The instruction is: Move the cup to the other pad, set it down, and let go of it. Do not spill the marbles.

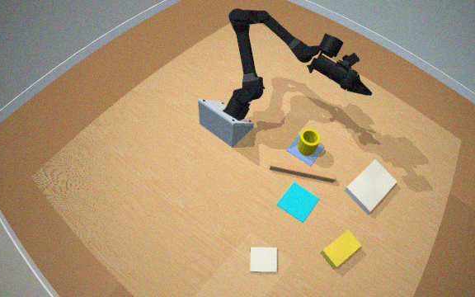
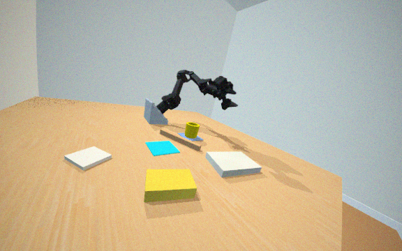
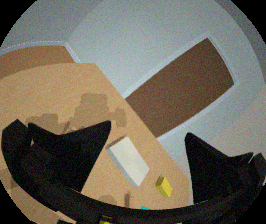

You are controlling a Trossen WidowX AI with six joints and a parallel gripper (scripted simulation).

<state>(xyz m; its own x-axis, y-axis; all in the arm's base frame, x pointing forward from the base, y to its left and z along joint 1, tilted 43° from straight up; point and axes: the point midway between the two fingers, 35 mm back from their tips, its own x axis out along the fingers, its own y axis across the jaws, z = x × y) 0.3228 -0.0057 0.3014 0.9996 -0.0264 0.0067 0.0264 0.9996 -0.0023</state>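
Right now the yellow cup is 210 mm below my gripper tip, 140 mm to the right of it and 130 mm behind it. The rest, counted from my gripper tip: large white slab (230 mm below, 160 mm to the right, 150 mm ahead); then cyan pad (340 mm to the right, 250 mm below, 70 mm behind); then pale blue pad (250 mm below, 130 mm to the right, 130 mm behind).
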